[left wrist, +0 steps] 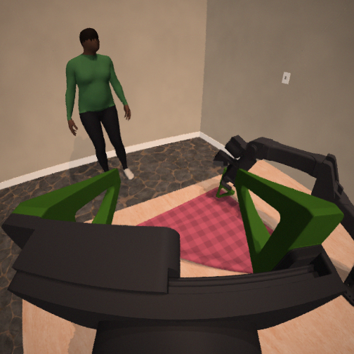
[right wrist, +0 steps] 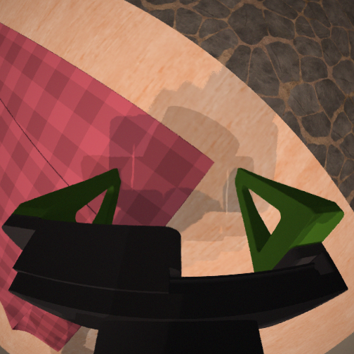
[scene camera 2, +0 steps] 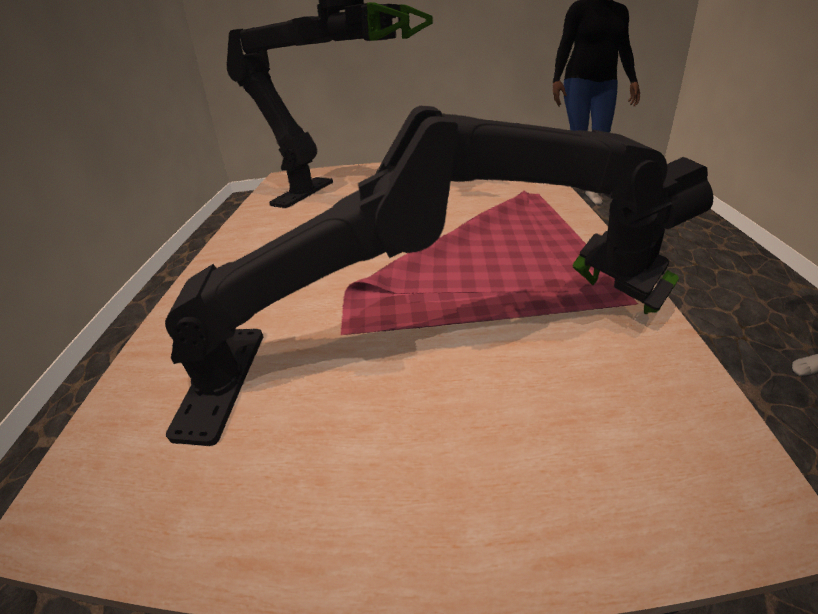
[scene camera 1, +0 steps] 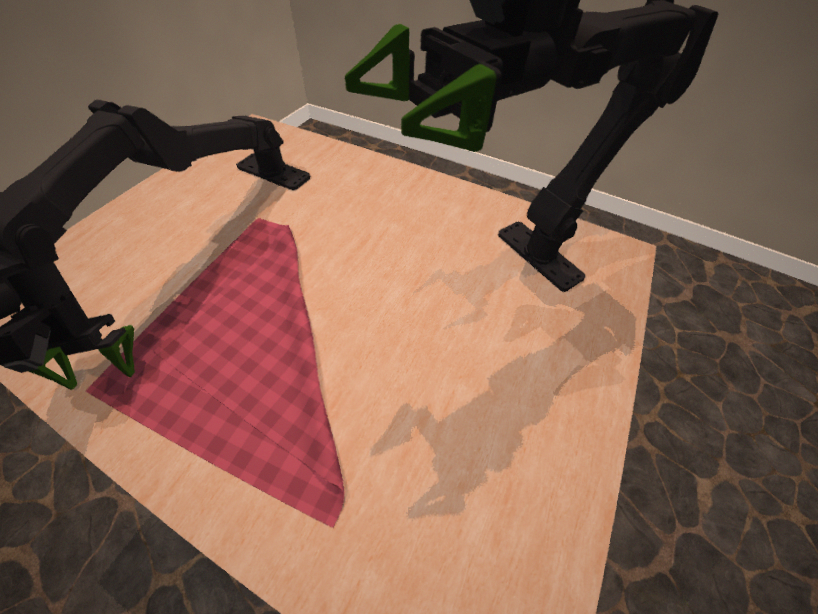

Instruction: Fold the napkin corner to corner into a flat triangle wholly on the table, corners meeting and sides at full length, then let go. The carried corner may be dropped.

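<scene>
The red checked napkin (scene camera 1: 237, 343) (scene camera 2: 488, 257) (left wrist: 210, 225) (right wrist: 100, 115) lies folded on the table in a rough triangle. In scene camera 1 a thin layer edge runs inside its lower-left side, leaving a strip beyond it; the far end is blunt. In the right wrist view this edge passes behind a finger. My right gripper (scene camera 1: 101, 380) (scene camera 2: 621, 297) (left wrist: 218, 190) (right wrist: 177, 174) is open and empty low over the napkin's left corner, one finger over cloth, the other over table. My left gripper (scene camera 1: 376, 103) (scene camera 2: 417, 21) (left wrist: 177, 174) is open and empty, high above the table.
The wooden table (scene camera 1: 528, 528) (scene camera 2: 429, 495) carries both arm bases (scene camera 1: 274, 170) (scene camera 1: 541, 256). The napkin's left corner lies near a table edge, with stone floor beyond. A person (scene camera 2: 591, 59) and a person in green (left wrist: 95, 85) stand beyond the table.
</scene>
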